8 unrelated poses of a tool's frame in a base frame.
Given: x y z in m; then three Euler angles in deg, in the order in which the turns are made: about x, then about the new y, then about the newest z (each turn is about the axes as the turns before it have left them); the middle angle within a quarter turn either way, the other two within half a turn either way.
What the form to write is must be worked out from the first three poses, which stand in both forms.
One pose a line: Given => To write
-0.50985 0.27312 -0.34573 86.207 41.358 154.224 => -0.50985 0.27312 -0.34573 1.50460 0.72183 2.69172
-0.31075 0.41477 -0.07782 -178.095 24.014 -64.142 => -0.31075 0.41477 -0.07782 -3.10834 0.41912 -1.11949
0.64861 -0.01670 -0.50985 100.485 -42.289 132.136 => 0.64861 -0.01670 -0.50985 1.75379 -0.73808 2.30621
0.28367 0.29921 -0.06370 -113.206 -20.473 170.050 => 0.28367 0.29921 -0.06370 -1.97582 -0.35732 2.96793
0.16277 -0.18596 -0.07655 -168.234 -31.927 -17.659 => 0.16277 -0.18596 -0.07655 -2.93624 -0.55723 -0.30821
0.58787 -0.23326 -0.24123 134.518 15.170 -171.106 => 0.58787 -0.23326 -0.24123 2.34778 0.26477 -2.98636
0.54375 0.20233 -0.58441 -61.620 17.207 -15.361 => 0.54375 0.20233 -0.58441 -1.07547 0.30032 -0.26810
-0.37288 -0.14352 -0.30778 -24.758 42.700 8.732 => -0.37288 -0.14352 -0.30778 -0.43211 0.74526 0.15240
